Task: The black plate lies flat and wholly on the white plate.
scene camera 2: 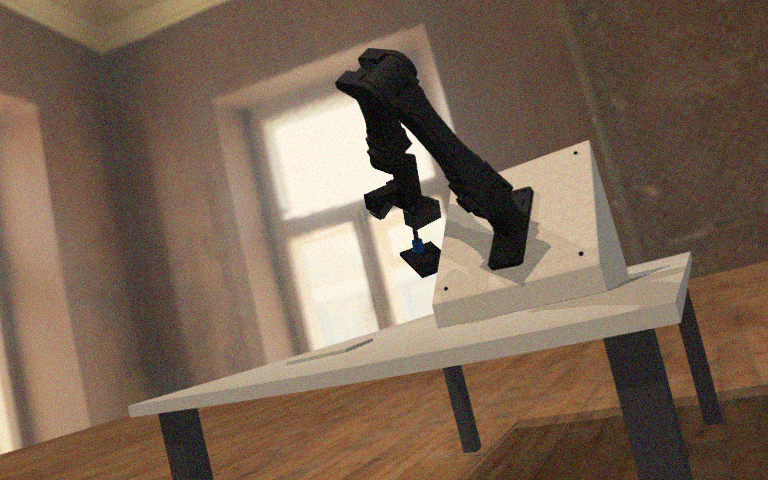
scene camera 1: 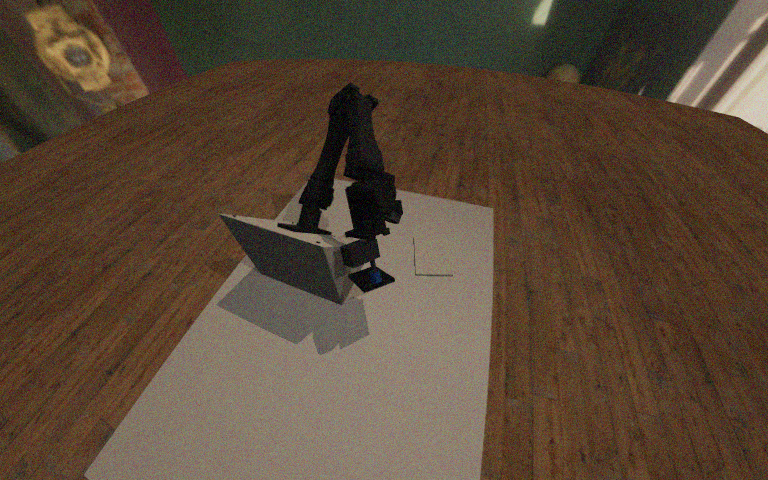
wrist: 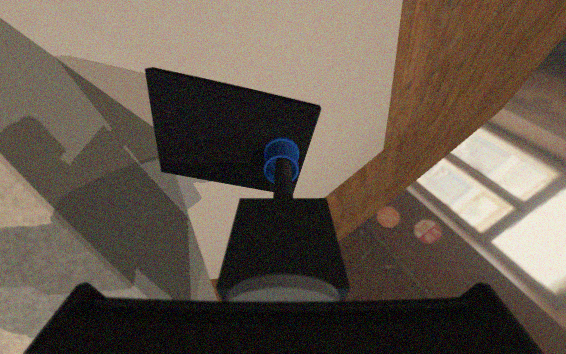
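Seen in the pictures: end effector, tool point: (scene camera 2: 418,253) (scene camera 1: 377,284) (wrist: 283,147); arm's base, origin of the base link: (scene camera 2: 512,228) (scene camera 1: 306,231).
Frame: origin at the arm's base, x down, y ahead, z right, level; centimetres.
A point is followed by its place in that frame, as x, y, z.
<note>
The black plate (scene camera 1: 386,279) @(-2.7, 31.0, 7.4) (scene camera 2: 421,264) @(1.5, 25.9, 4.0) (wrist: 215,120) @(0.9, 26.0, 4.9) hangs in the air, roughly level, on my blue suction cup (scene camera 1: 375,276) (scene camera 2: 417,246) (wrist: 281,156). The cup touches its top face off-centre, near one end in the wrist view. The white plate (scene camera 1: 434,257) @(14.9, 39.0, -17.7) (scene camera 2: 331,351) @(14.9, 32.9, -24.0) lies flat on the white table and is hard to tell from it; thin dark edges mark two of its sides. In scene camera 1 it is to the right of the black plate, apart from it. In scene camera 2 it is lower and further left. I cannot make it out in the wrist view.
A large white wedge-shaped block (scene camera 1: 288,260) @(-2.2, 3.6, 12.7) (scene camera 2: 557,215) @(0.1, -9.4, 0.5) stands on the white table (scene camera 1: 339,407) @(15.5, 31.0, 37.1) (scene camera 2: 396,345) @(15.6, 12.0, -30.1) and carries my arm's base. Its slanted side is close beside the black plate in scene camera 1. Shadows fall on the table below it. Wooden floor surrounds the table.
</note>
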